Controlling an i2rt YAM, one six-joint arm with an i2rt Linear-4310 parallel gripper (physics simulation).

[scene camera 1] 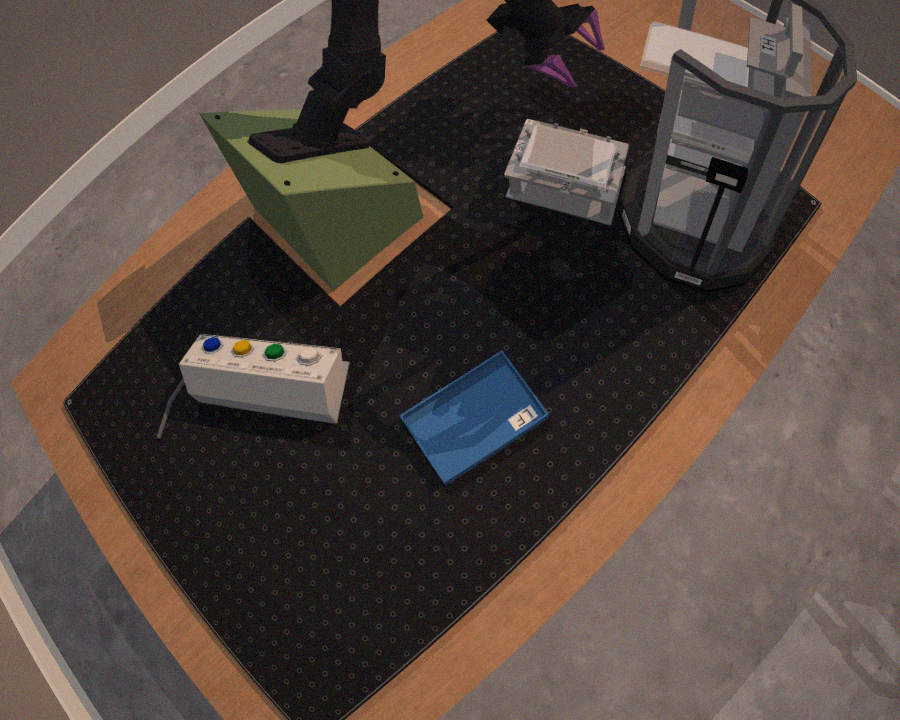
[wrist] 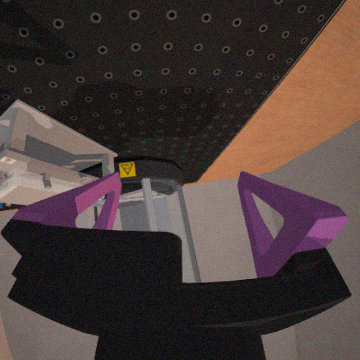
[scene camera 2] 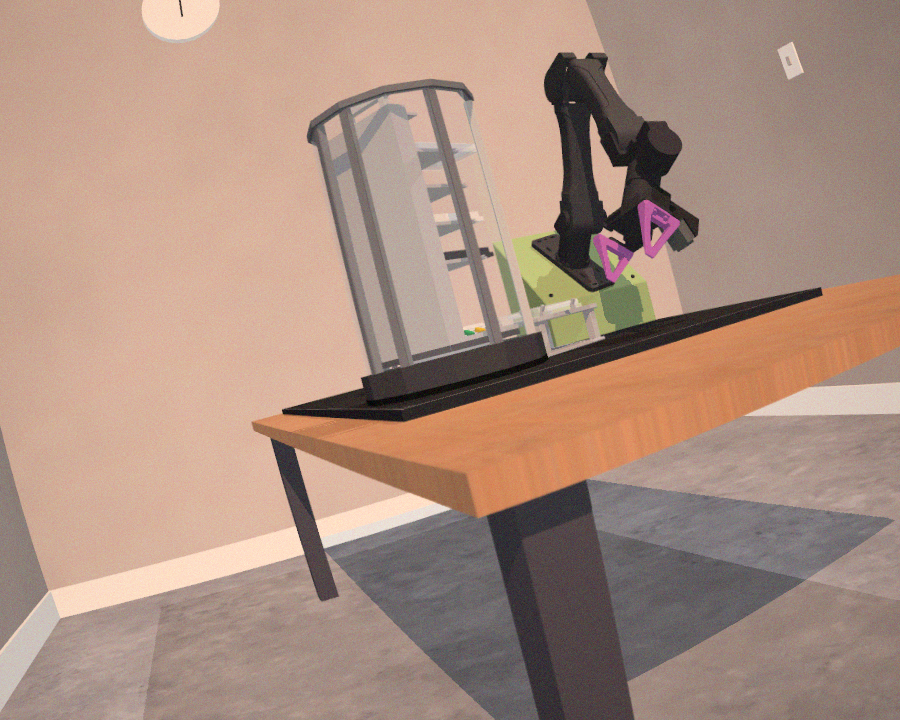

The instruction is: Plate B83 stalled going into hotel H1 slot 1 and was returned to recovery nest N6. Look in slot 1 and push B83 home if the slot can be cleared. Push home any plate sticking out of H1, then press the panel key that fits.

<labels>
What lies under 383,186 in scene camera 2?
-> A grey slotted plate rack.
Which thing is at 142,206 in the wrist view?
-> A grey slotted plate rack.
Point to a white button box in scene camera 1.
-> At 302,381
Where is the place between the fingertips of the gripper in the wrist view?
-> At 179,177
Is the gripper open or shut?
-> Open.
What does the gripper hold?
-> Nothing.
</labels>
